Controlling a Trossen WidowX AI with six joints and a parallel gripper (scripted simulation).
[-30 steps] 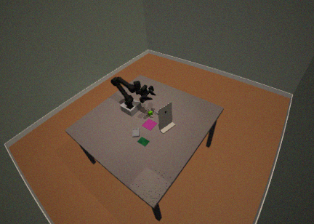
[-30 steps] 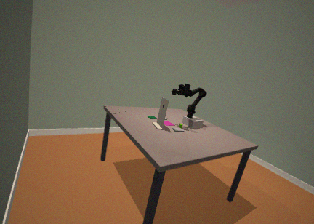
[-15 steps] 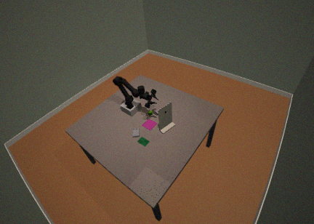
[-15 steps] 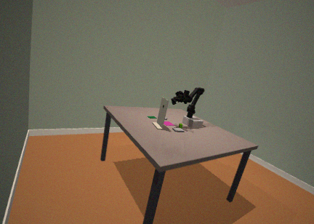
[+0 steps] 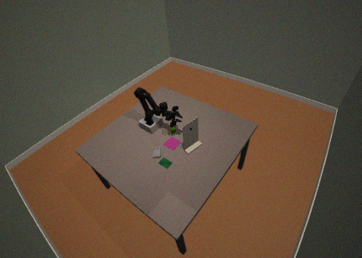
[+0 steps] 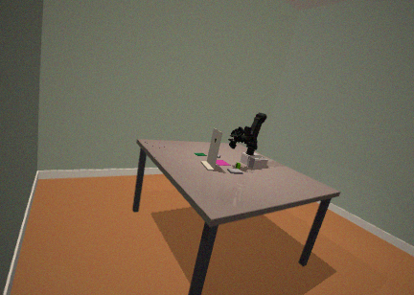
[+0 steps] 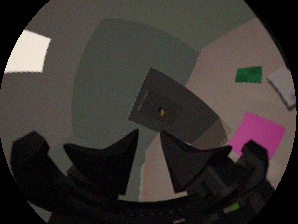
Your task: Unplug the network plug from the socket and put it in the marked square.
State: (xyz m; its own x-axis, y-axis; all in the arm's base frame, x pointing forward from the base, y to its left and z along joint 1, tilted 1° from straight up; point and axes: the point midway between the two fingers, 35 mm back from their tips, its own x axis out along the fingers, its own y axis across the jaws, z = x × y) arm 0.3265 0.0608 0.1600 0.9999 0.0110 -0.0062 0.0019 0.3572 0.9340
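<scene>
Now: the network plug 90 mm ahead of my gripper tip, 30 mm below it and 20 mm to the right of it. The rest, counted from my gripper tip: magenta square 250 mm below, 100 mm to the right, 60 mm behind; then upright pale panel 120 mm below, 110 mm ahead, 30 mm to the right; then green cube 230 mm below, 150 mm behind, 30 mm to the left.
</scene>
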